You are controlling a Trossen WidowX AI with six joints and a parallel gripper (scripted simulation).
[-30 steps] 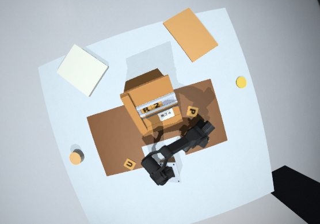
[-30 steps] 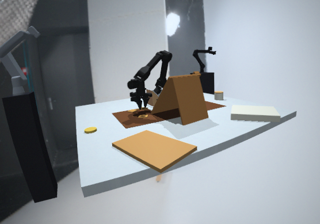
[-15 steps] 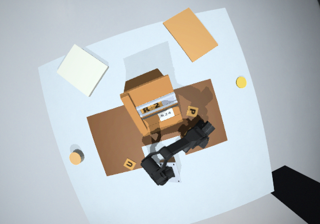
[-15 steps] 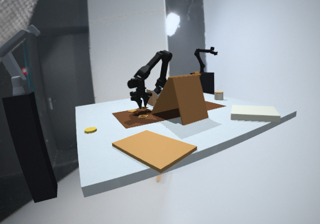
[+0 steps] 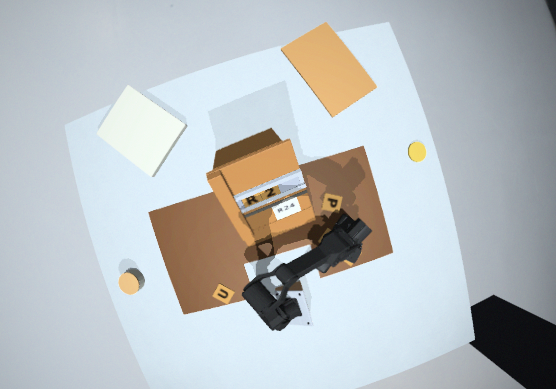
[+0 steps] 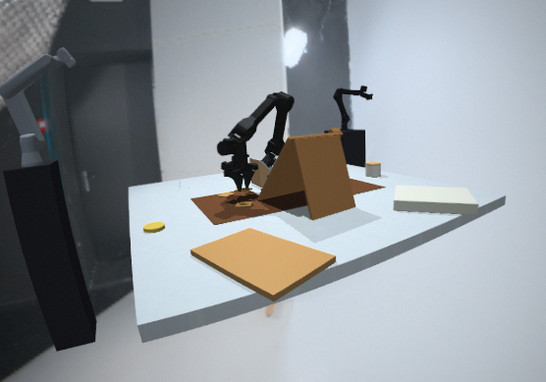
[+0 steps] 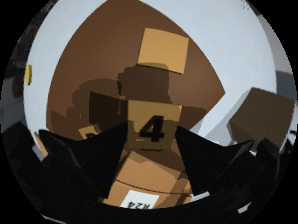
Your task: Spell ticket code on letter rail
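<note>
The white ticket is 150 mm ahead of my gripper tip, 100 mm to the left of it and 50 mm above it. Also, from my gripper tip: brown mat 40 mm ahead, 180 mm to the left, 30 mm below; orange slab 550 mm ahead, 190 mm to the right, 20 mm below; cream slab 550 mm ahead, 500 mm to the left, 10 mm below.
</note>
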